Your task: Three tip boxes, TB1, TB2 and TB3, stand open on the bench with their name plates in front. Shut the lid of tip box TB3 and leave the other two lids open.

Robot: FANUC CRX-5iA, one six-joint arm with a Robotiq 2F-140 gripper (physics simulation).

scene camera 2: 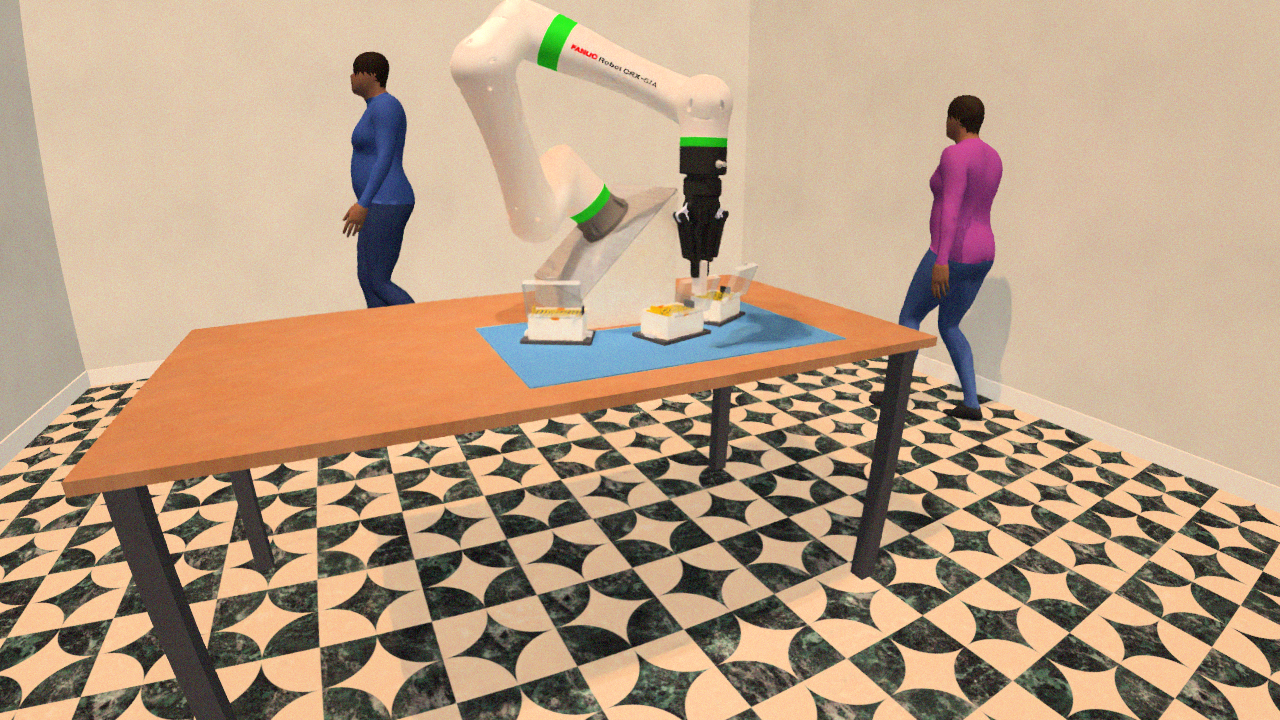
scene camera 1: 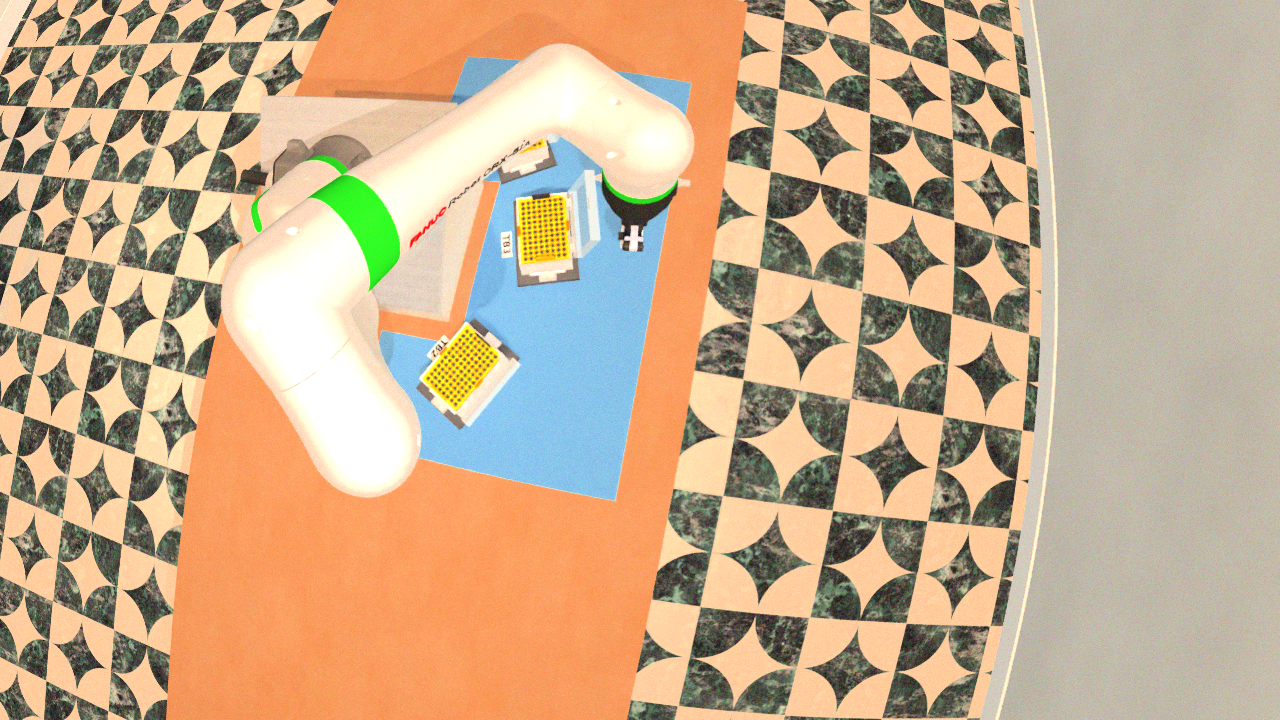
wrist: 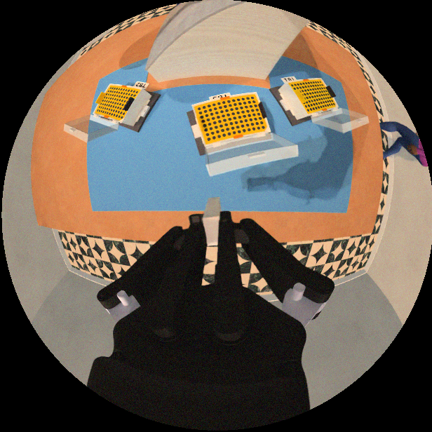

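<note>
TB3 is a white box of yellow tips on a dark base, between the other two. Its clear lid stands open, on the side away from its name plate. TB2 and TB1 are open too; the arm hides part of TB1 in scene camera 1. My gripper points down, shut and empty, above the boxes' height, on the lid side of TB3 and apart from the lid.
The boxes stand on a blue mat on the orange bench. TB2's lid and TB1's lid stick out either side. Two people stand beyond the bench.
</note>
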